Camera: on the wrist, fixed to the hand. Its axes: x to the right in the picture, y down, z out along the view.
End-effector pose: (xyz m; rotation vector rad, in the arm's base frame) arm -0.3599 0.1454 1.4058 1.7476 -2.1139 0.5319
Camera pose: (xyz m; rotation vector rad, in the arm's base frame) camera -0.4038 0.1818 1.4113 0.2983 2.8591 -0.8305
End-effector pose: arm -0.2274 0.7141 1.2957 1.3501 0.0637 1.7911
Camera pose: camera -0.2731 0.6796 1.2963 -1.1927 0.9452 -2.1495
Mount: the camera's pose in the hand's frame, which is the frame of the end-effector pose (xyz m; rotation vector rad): -0.0204 0.0490 -0.0215 0.1262 -0.0701 1.6182
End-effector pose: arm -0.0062 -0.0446 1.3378 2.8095 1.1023 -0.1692
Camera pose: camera 0.0137 -0.0907 1.3654 2.7661 -1.3033 -0.1381
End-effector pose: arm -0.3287 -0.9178 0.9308 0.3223 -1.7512 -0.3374
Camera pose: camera -0.3051 -0.8659 0.9361 -1.0247 -1.5777 0.9284
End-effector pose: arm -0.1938 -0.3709 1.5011 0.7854 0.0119 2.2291
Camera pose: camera -0.2270 -0.4145 1.4846 -0.6708 0.4626 -2.2003
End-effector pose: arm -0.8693 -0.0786 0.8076 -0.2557 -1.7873 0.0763
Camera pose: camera -0.8377 -0.0371 0.7839 -1.5353 -1.2020 1.3193
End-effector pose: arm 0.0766 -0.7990 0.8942 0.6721 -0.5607 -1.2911
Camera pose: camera 0.1210 -0.7693 0.9148 0.0988 -0.9321 0.2464
